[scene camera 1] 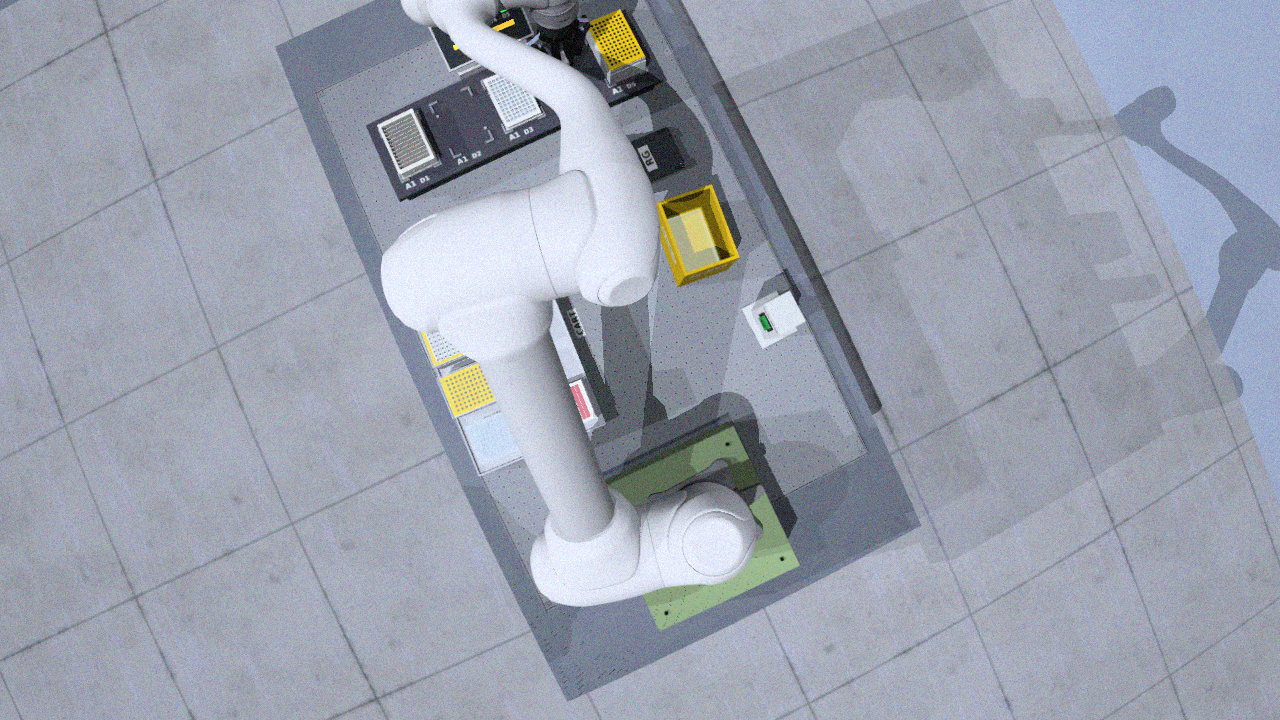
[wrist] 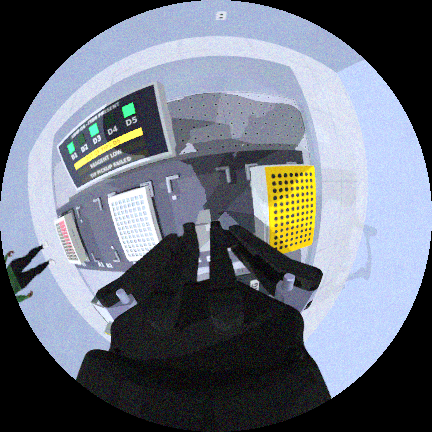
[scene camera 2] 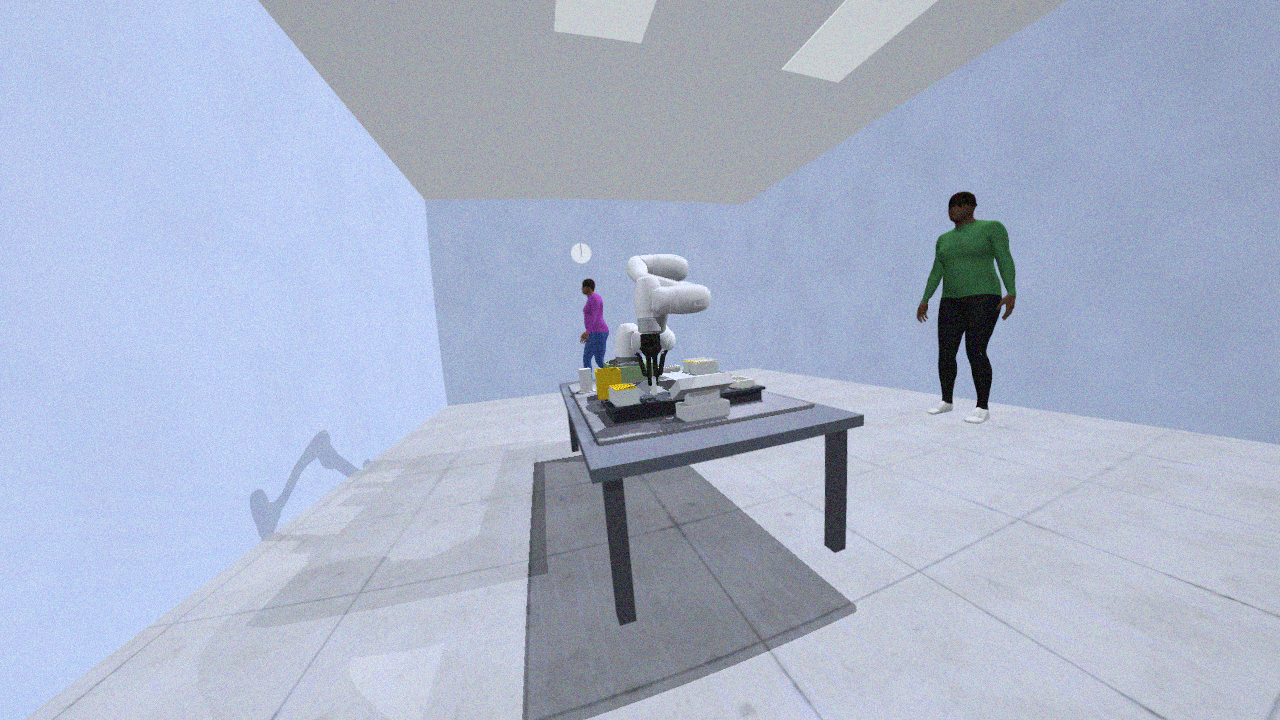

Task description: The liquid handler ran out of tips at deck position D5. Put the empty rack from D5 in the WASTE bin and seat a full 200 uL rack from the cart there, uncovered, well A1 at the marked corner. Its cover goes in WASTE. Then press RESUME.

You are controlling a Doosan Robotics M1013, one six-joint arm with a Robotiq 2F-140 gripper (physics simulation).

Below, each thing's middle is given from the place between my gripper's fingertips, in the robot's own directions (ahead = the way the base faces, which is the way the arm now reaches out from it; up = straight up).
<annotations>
My hand is 230 mm past the dark plate marked RG [scene camera 1: 659, 155], 80 mm to the left of it and 60 mm above it. The rest, counted from my hand: white box with green button [scene camera 1: 773, 317] (680 mm behind, 150 mm to the right); then yellow waste bin [scene camera 1: 704, 198] (450 mm behind, 80 mm to the right).
</annotations>
